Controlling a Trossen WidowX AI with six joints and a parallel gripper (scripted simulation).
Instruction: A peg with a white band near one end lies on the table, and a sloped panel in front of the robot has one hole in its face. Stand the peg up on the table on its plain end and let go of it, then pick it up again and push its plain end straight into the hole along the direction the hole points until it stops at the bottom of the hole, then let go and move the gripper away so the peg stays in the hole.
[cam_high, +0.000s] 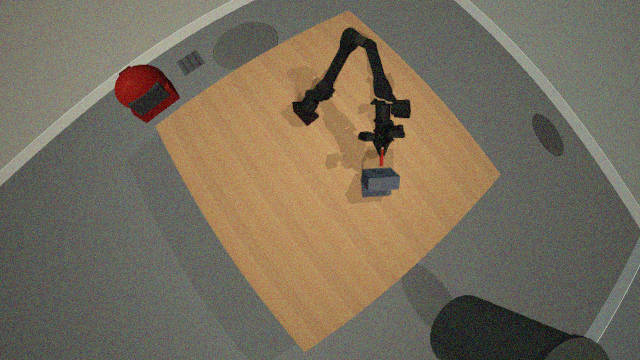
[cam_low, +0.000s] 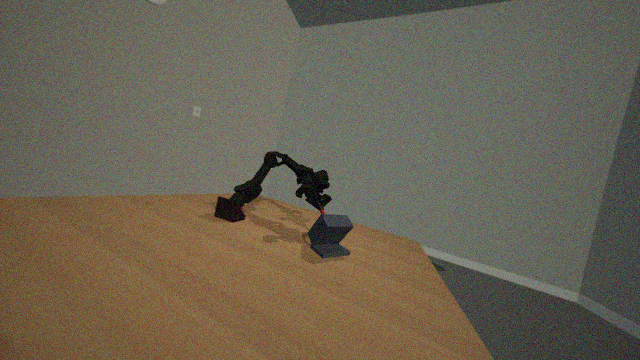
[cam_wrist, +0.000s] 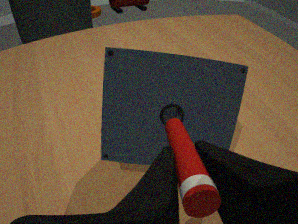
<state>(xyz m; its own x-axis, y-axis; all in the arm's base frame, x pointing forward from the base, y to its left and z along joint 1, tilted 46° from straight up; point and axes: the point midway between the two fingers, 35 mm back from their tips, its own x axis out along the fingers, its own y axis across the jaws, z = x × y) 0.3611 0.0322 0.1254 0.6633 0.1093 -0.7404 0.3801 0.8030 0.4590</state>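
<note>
Right now my gripper tip is 70 mm short of the blue-grey sloped panel, 50 mm to the left of it and 50 mm above it. Round my gripper tip: red peg (10 mm to the left, 10 mm behind, 10 mm above).
</note>
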